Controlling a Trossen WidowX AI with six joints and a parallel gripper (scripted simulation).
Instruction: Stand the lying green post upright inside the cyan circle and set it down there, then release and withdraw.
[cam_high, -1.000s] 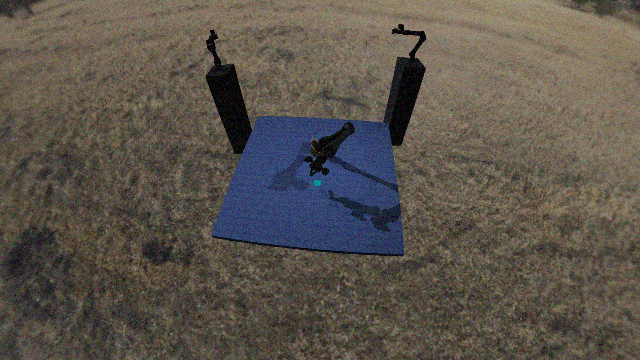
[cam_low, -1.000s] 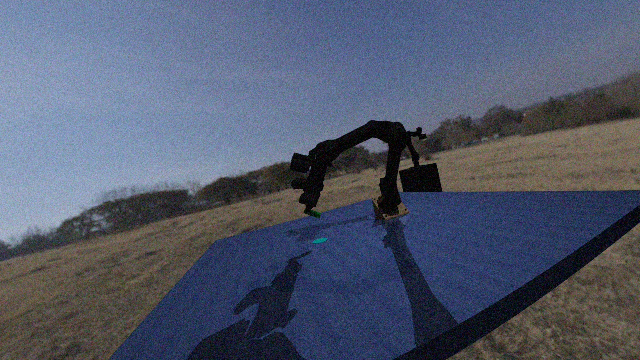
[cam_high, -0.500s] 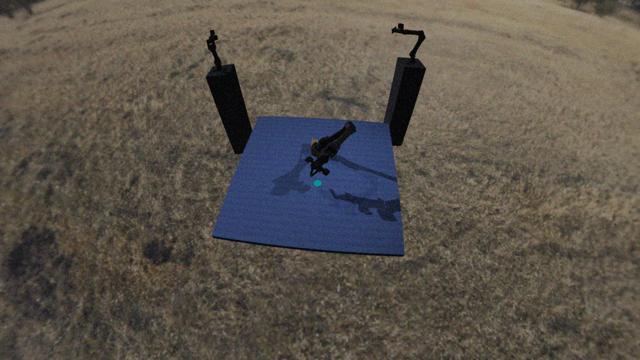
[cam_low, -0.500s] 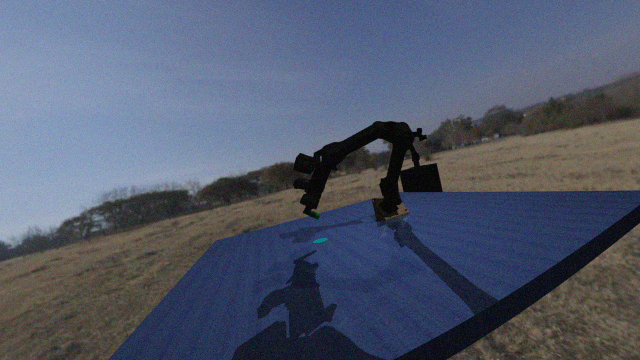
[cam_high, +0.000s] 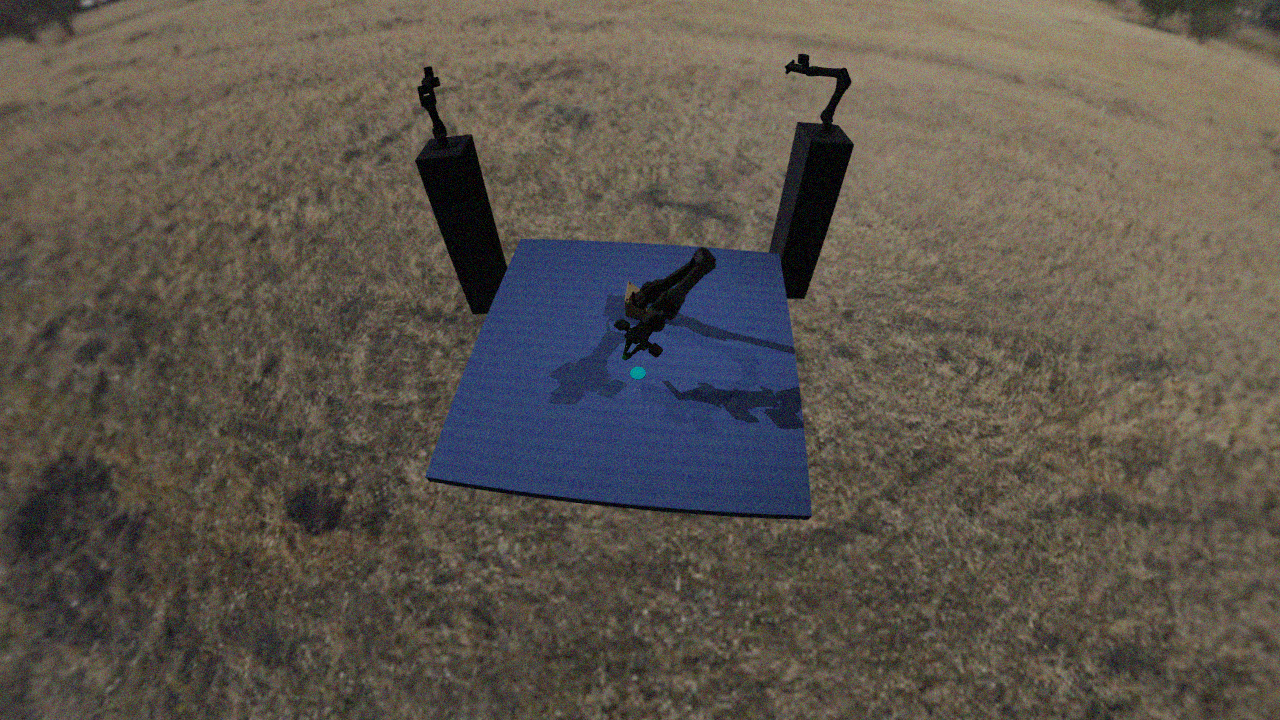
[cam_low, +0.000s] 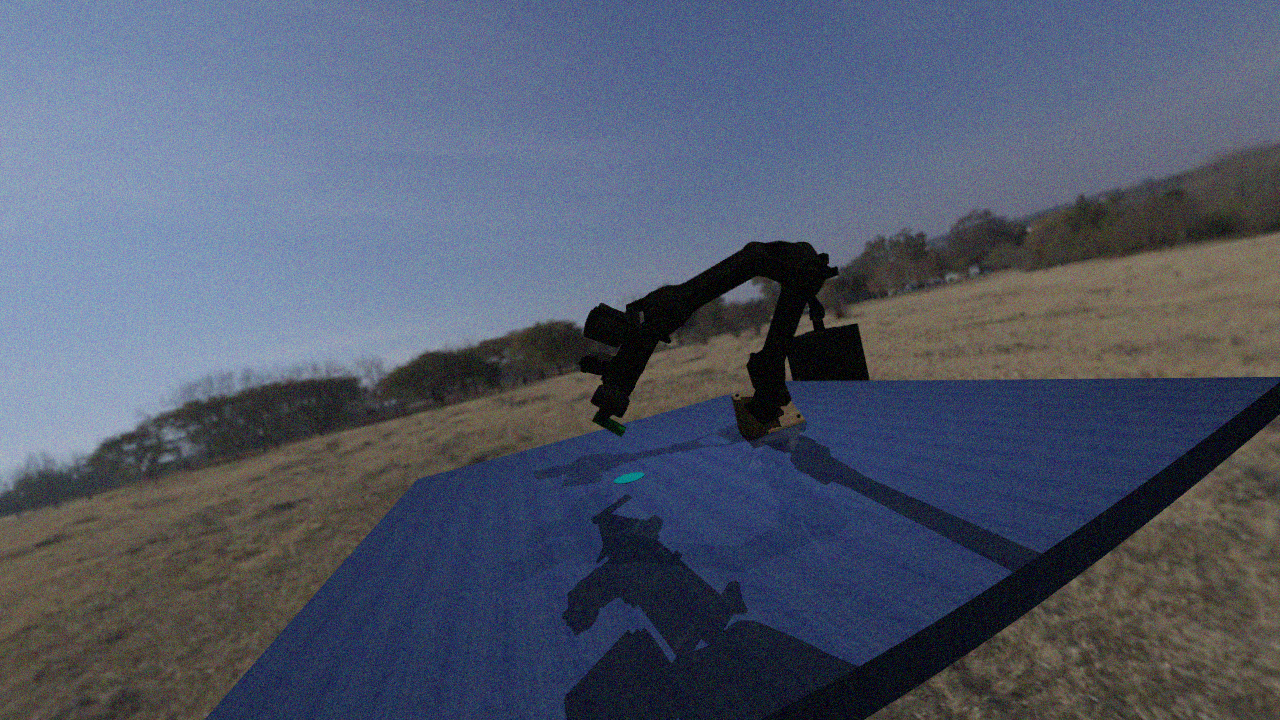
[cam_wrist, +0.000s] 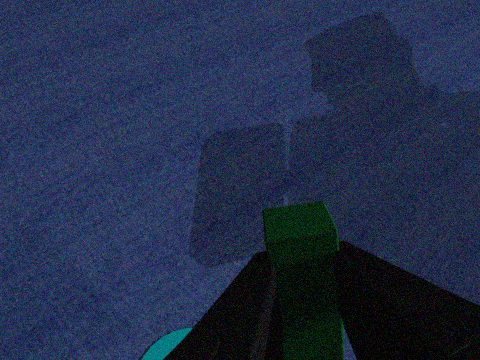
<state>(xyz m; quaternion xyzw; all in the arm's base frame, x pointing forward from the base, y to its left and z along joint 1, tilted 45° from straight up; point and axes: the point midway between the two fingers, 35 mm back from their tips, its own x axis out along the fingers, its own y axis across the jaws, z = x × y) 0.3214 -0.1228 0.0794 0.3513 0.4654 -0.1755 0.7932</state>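
Now: the green post 1 cm behind my gripper tip, 1 cm to the left of it and 1 cm below it. Round my gripper tip: cyan circle: 1 cm behind, 4 cm to the left, 12 cm below.
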